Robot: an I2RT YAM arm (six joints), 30 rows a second.
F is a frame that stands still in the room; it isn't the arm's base.
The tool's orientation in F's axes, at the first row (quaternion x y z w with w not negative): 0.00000 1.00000 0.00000 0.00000
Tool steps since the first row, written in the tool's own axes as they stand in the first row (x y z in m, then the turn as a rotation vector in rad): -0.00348 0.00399 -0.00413 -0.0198 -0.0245 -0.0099; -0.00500 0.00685 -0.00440 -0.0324 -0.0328 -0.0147; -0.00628 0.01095 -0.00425 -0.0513 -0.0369 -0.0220; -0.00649 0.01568 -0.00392 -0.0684 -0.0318 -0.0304; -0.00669 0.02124 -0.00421 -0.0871 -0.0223 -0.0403; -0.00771 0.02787 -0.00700 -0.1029 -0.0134 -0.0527; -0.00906 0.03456 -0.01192 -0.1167 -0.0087 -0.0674; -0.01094 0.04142 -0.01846 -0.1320 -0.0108 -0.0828; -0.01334 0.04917 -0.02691 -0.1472 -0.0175 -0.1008; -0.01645 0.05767 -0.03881 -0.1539 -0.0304 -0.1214; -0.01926 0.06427 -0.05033 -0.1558 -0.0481 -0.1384
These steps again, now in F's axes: 0.00348 0.00399 0.00413 0.0198 -0.0245 0.0099; 0.00500 0.00685 0.00440 0.0324 -0.0328 0.0147; 0.00628 0.01095 0.00425 0.0513 -0.0369 0.0220; 0.00649 0.01568 0.00392 0.0684 -0.0318 0.0304; 0.00669 0.02124 0.00421 0.0871 -0.0223 0.0403; 0.00771 0.02787 0.00700 0.1029 -0.0134 0.0527; 0.00906 0.03456 0.01192 0.1167 -0.0087 0.0674; 0.01094 0.04142 0.01846 0.1320 -0.0108 0.0828; 0.01334 0.04917 0.02691 0.1472 -0.0175 0.1008; 0.01645 0.05767 0.03881 0.1539 -0.0304 0.1214; 0.01926 0.06427 0.05033 0.1558 -0.0481 0.1384
